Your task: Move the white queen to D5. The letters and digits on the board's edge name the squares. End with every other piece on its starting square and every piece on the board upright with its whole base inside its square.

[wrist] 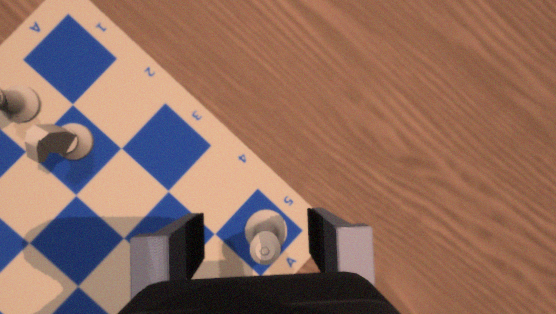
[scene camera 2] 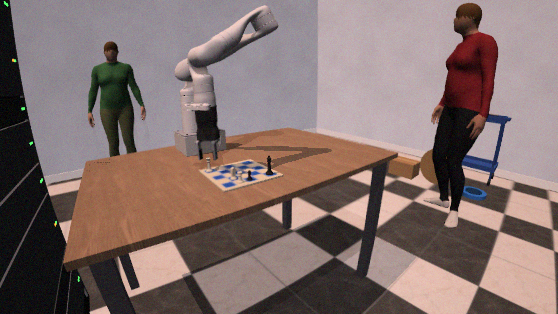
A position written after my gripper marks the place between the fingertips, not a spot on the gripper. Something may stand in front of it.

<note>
I see my gripper (scene camera 2: 208, 159) and a chessboard (scene camera 2: 220, 176).
The chessboard also shows in the wrist view (wrist: 159, 154). My gripper shows as well in the wrist view (wrist: 256, 232).
</note>
